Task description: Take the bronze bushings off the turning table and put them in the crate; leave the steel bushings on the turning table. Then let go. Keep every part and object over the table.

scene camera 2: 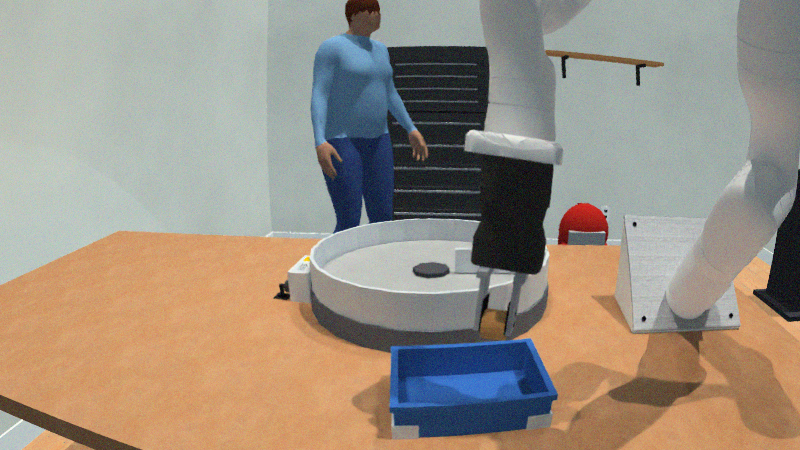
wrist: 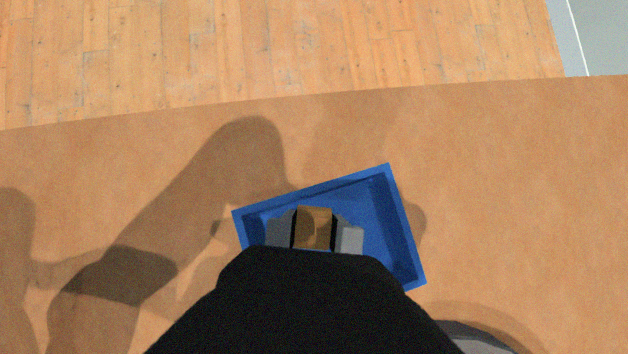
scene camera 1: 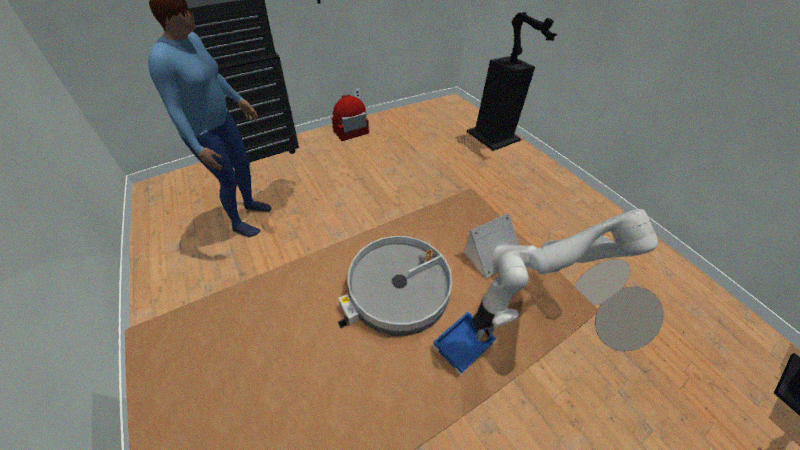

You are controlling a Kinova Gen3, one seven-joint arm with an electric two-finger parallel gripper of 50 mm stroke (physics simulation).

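Places are measured from the arm's base along level axes (x left, y back, z up), in centimetres.
Where they show: gripper, fingertip midpoint: (scene camera 2: 493, 329) (wrist: 313, 225) (scene camera 1: 481, 337); arm's base, origin of the base link: (scene camera 2: 687, 295) (scene camera 1: 501, 255).
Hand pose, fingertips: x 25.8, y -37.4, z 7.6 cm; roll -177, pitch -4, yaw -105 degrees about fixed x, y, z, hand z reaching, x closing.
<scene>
Each offset is from my fingertips to the top centre of the thing. "spot": to the spot under its first point.
The blue crate @[dy -2.2, dx -3.9, dz -7.7 cm] (scene camera 1: 448, 358) (scene camera 2: 475, 416) (wrist: 404, 225) stands near the table's front edge. My gripper (scene camera 1: 483, 334) (scene camera 2: 494, 321) (wrist: 313, 225) is shut on a bronze bushing @[dy +0.1, dx +0.0, dz +2.2 cm] (scene camera 2: 493, 326) (wrist: 313, 220) and holds it over the crate; in scene camera 2 the bushing shows just above the back rim. The round turning table (scene camera 1: 380, 296) (scene camera 2: 386, 313) (wrist: 482, 346) stands behind the crate. On it, in scene camera 1, a bronze-coloured bushing (scene camera 1: 429, 254) and a small grey part @[dy +5.1, dx -42.5, dz -4.2 cm] (scene camera 1: 422, 259), perhaps a steel bushing, sit close together beside the divider bar. Both are hidden in scene camera 2.
The turning table has a raised wall and a divider bar @[spot: dy +1.4, dx -37.4, dz -3.9 cm] (scene camera 1: 423, 266). A white box @[spot: dy -33.7, dx -38.0, dz -6.9 cm] (scene camera 1: 347, 307) (scene camera 2: 300, 279) is fixed to its left side. A white slanted stand (scene camera 1: 485, 237) (scene camera 2: 660, 268) is at the right by the arm. A person (scene camera 1: 193, 83) (scene camera 2: 358, 89) stands behind the table.
</scene>
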